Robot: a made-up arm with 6 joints. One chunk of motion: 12 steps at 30 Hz.
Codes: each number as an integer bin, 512 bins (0 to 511) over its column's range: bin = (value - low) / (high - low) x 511, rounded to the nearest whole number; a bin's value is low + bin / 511 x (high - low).
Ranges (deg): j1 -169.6..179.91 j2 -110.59..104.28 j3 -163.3..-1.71 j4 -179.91..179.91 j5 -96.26..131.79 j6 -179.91..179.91
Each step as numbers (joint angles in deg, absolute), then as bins.
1 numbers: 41.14 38.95 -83.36 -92.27 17.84 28.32
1 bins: 308 356 253 124 256 296
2 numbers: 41.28 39.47 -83.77 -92.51 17.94 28.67
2 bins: 308 357 251 124 256 296
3 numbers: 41.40 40.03 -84.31 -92.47 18.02 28.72
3 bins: 308 358 250 124 256 296
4 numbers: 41.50 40.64 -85.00 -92.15 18.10 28.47
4 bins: 309 360 248 125 256 296
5 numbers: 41.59 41.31 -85.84 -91.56 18.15 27.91
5 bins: 309 361 245 125 256 295
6 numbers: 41.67 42.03 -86.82 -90.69 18.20 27.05
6 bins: 309 363 242 127 256 294
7 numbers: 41.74 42.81 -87.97 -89.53 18.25 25.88
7 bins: 309 365 238 128 257 292
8 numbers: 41.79 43.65 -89.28 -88.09 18.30 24.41
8 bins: 309 367 234 130 257 290
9 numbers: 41.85 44.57 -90.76 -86.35 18.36 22.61
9 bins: 309 369 229 133 257 288
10 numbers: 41.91 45.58 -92.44 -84.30 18.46 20.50
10 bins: 309 371 224 136 257 285
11 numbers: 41.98 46.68 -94.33 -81.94 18.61 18.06
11 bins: 309 374 218 139 257 281
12 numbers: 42.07 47.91 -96.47 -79.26 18.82 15.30
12 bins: 309 377 211 143 258 277
